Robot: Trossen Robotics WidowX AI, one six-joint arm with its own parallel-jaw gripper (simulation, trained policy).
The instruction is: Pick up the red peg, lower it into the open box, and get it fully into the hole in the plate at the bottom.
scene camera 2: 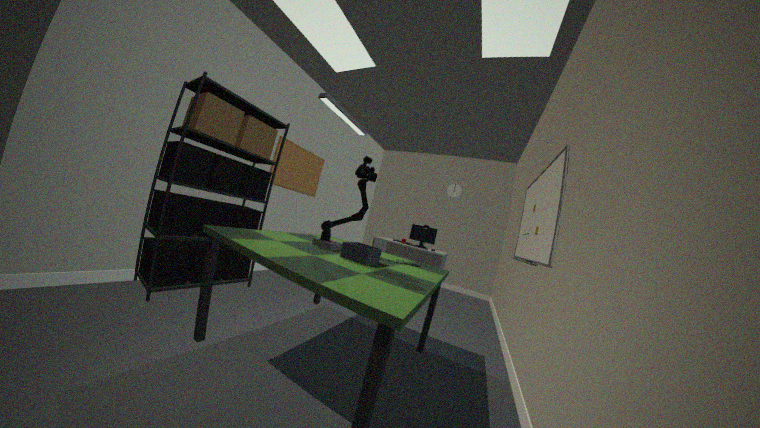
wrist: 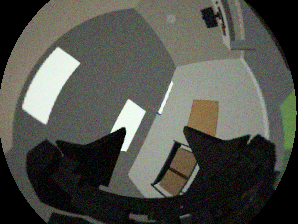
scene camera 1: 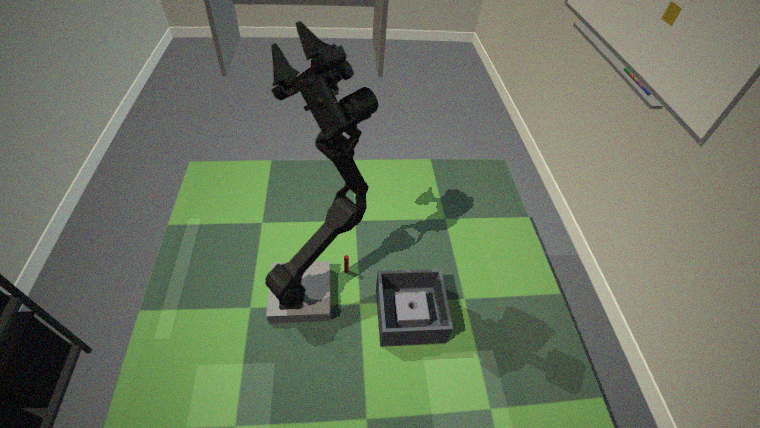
I see my gripper (scene camera 1: 285,33) and a plate (scene camera 1: 411,309).
My gripper shows as well in the wrist view (wrist: 155,129). Scene camera 2 misses the plate, which is hidden by a grey box. The wrist view misses the plate: it is out of frame.
